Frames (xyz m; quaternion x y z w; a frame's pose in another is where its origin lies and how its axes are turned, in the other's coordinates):
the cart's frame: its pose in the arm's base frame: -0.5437 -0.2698 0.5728 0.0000 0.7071 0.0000 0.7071
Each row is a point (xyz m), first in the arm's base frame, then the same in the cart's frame.
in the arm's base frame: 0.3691 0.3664 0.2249
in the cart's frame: 0.3479 0.6362 0.9128
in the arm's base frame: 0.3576 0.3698 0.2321
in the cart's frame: 0.3407 0.6396 0.9013
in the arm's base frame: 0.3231 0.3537 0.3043
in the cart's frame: 0.2685 0.6235 0.8668
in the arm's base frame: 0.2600 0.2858 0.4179
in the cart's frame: 0.1549 0.5556 0.8037
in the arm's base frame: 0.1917 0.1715 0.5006
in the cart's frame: 0.0722 0.4413 0.7354
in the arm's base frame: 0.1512 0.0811 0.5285
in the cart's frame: 0.0443 0.3509 0.6949
